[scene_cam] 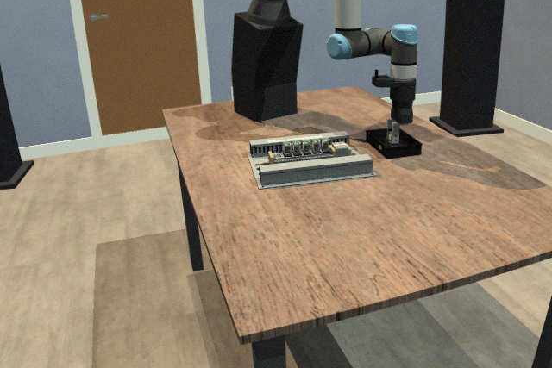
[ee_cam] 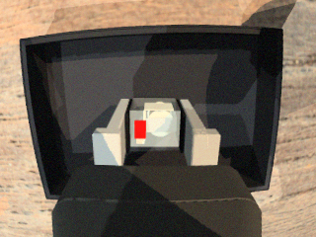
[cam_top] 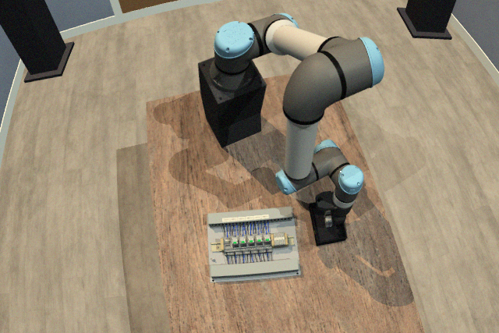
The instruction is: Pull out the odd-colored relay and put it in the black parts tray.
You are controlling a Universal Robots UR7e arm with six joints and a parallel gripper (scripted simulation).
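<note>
The black parts tray lies 2 cm below my hand. From my hand the other things lie so: grey relay panel: 28 cm to the right, 6 cm ahead, 1 cm below.
</note>
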